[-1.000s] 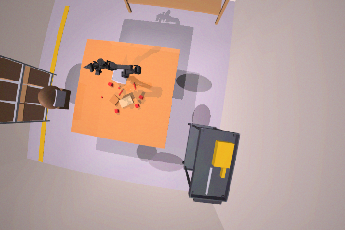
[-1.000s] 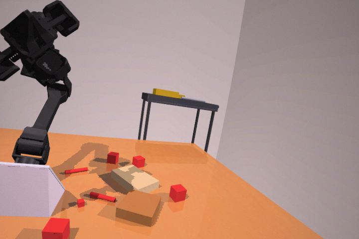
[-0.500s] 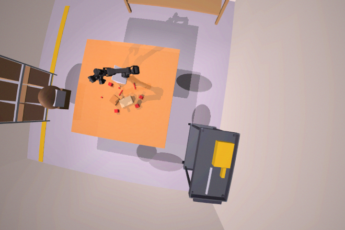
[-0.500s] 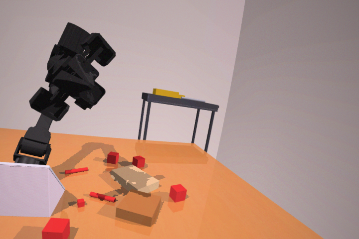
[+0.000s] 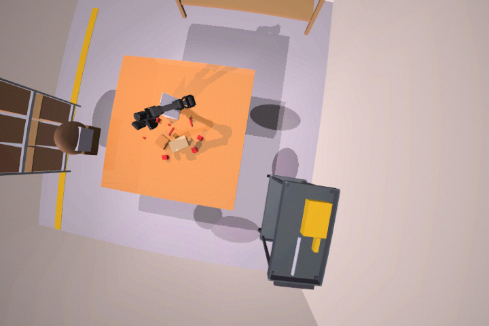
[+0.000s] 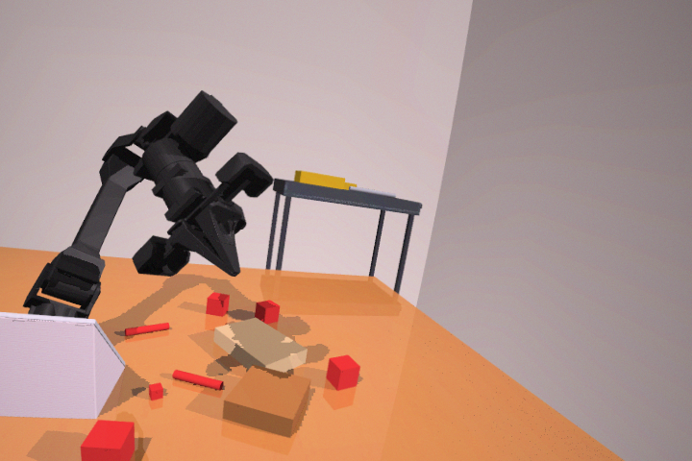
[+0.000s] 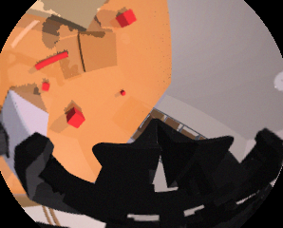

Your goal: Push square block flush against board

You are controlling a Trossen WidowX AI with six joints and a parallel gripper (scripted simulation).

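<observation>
The pale board is 220 mm to the left of my gripper tip, 210 mm below it and 90 mm ahead of it. Also, from my gripper tip: brown square block: 210 mm below, 80 mm ahead, 60 mm to the left.
</observation>
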